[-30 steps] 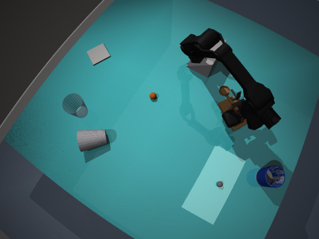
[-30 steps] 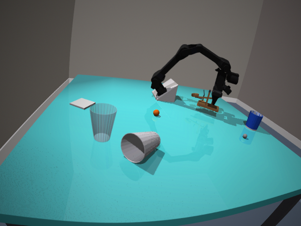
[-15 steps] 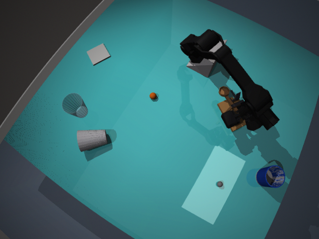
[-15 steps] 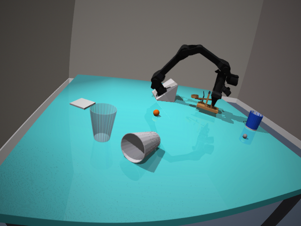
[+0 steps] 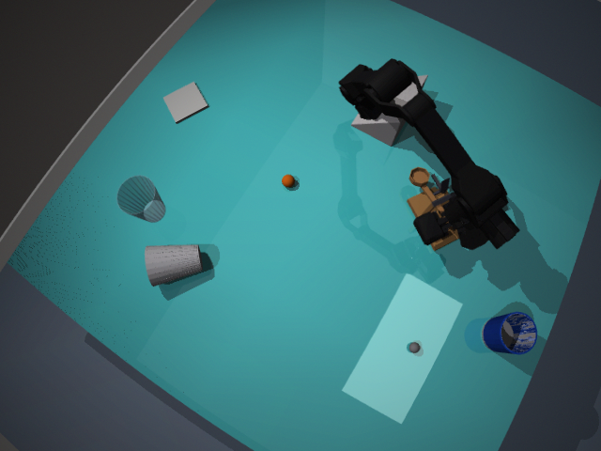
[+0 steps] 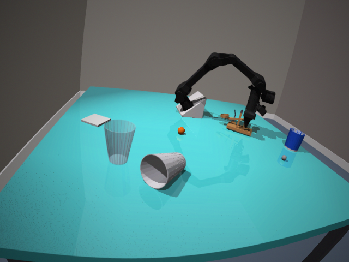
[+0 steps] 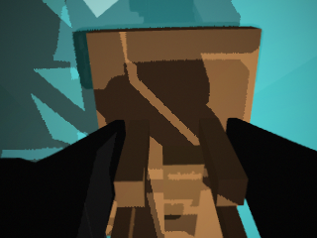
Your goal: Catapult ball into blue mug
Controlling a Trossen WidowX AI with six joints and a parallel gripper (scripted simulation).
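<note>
Now: gripper tip 37 cm to the left of the orange ball, 13 cm short of it and 2 cm above it. Also, from my gripper tip: blue mug 26 cm to the left, 13 cm ahead, 1 cm below; wooden catapult 6 cm to the right, 5 cm behind, 2 cm above; small grey ball 27 cm ahead, 10 cm to the left, 3 cm below.
</note>
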